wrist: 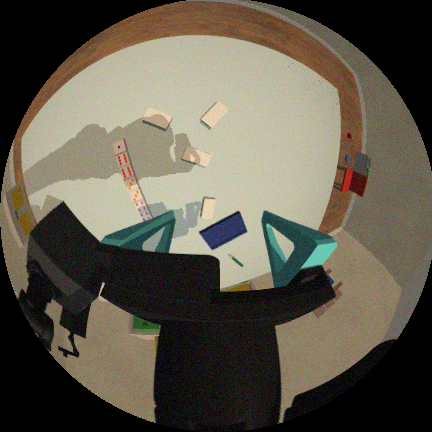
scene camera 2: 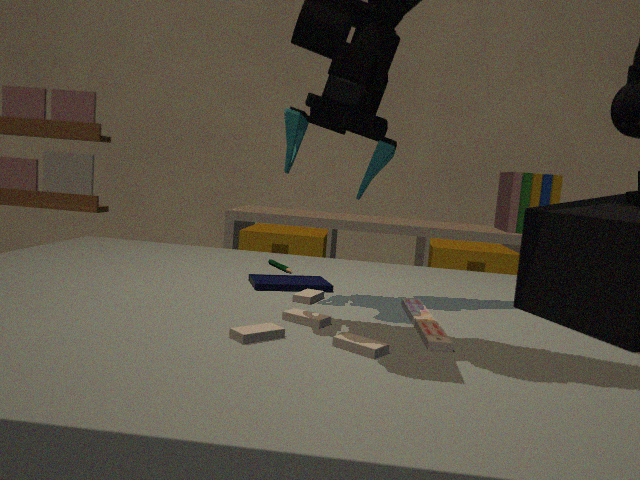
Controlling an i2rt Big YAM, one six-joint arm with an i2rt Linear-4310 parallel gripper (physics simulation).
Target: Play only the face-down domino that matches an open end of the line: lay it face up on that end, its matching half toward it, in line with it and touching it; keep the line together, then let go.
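Frame: origin at the arm's base, x back, y right, z up, level; centimetres.
Where they show: gripper, between the fingertips: (wrist: 217, 215) (scene camera 2: 321, 186).
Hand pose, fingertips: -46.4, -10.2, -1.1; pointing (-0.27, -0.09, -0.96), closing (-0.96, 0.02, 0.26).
Note:
Each offset is from my fingertips to the top centre of the thing, as dx, dy, dz. "pt": to the spot under its first point.
The face-up domino line {pt +14.9, -5.9, -15.4} (scene camera 2: 431, 329) (wrist: 123, 160) lies on the table; its near end shows one black pip, then red and orange halves, with magenta at the far end, partly behind a finger in the wrist view. Four plain face-down dominoes lie apart from it: one {+7.2, -13.5, -15.4} (scene camera 2: 360, 345) (wrist: 157, 118) nearest the line's one-pip end, one {-3.9, -13.5, -15.4} (scene camera 2: 256, 333) (wrist: 214, 115) farther out, one {+0.1, -4.9, -15.4} (scene camera 2: 306, 317) (wrist: 196, 156) in the middle, and one {-1.6, +7.4, -15.4} (scene camera 2: 308, 296) (wrist: 208, 208) near the blue object. Their pips are hidden. My gripper (scene camera 2: 322, 185) (wrist: 217, 215) is wide open and empty, high above the table.
A flat dark blue object {-5.9, +15.6, -15.4} (scene camera 2: 289, 282) (wrist: 223, 230) lies behind the dominoes, with a green pencil {-10.4, +30.3, -15.6} (scene camera 2: 279, 266) (wrist: 235, 260) beyond it. A large black block (scene camera 2: 578, 268) stands right of the line. A low shelf unit (scene camera 2: 361, 222) with yellow bins stands behind the table.

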